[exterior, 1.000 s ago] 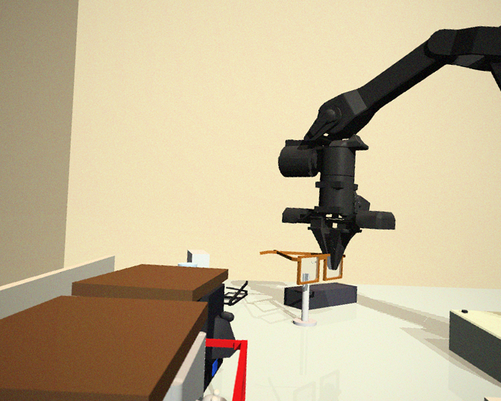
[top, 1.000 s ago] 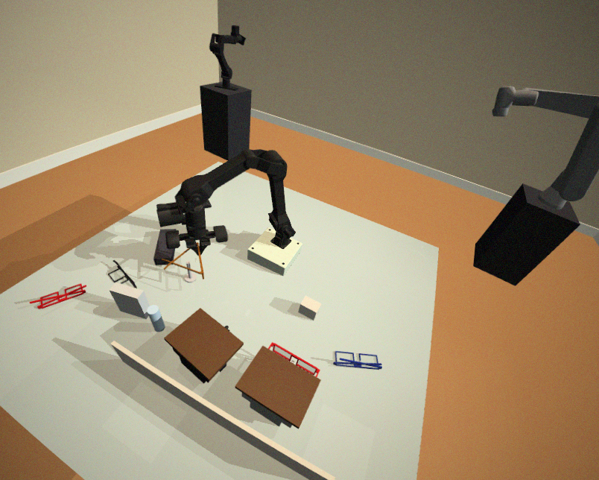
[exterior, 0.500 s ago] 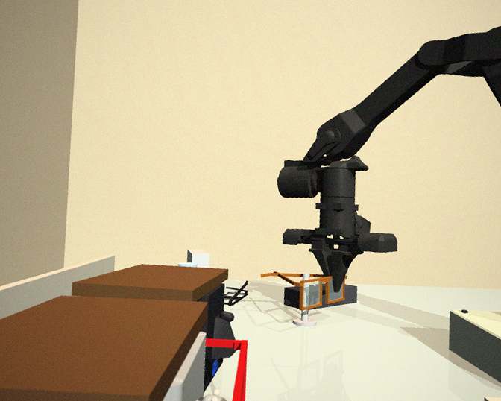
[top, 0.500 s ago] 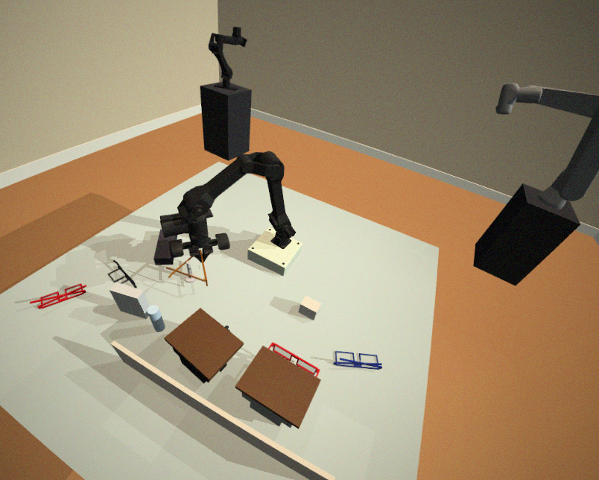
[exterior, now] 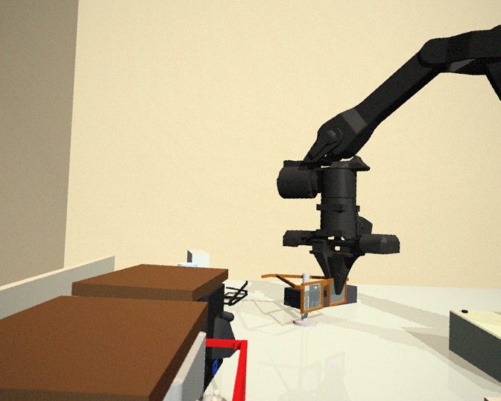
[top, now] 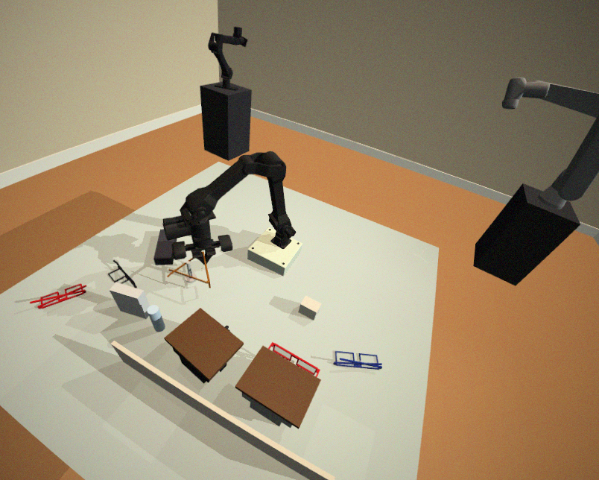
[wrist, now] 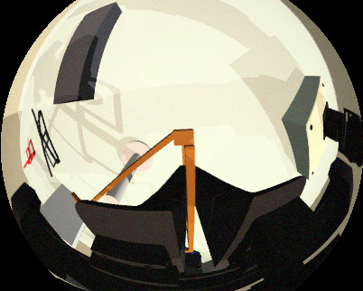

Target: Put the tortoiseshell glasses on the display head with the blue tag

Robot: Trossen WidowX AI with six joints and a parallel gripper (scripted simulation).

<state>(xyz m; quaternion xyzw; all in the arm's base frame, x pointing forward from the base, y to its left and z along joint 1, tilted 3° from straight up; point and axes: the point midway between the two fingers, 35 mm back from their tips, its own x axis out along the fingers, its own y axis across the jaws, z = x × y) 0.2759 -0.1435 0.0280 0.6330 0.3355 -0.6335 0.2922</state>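
The white peg stand lies 50 mm ahead of my gripper tip, 30 mm to the right of it and 30 mm below it. The rest, counted from my gripper tip: small cube 90 mm behind, 390 mm to the left, 30 mm below; low wall 330 mm ahead, 340 mm to the left; dark case 200 mm to the right, 40 mm below.
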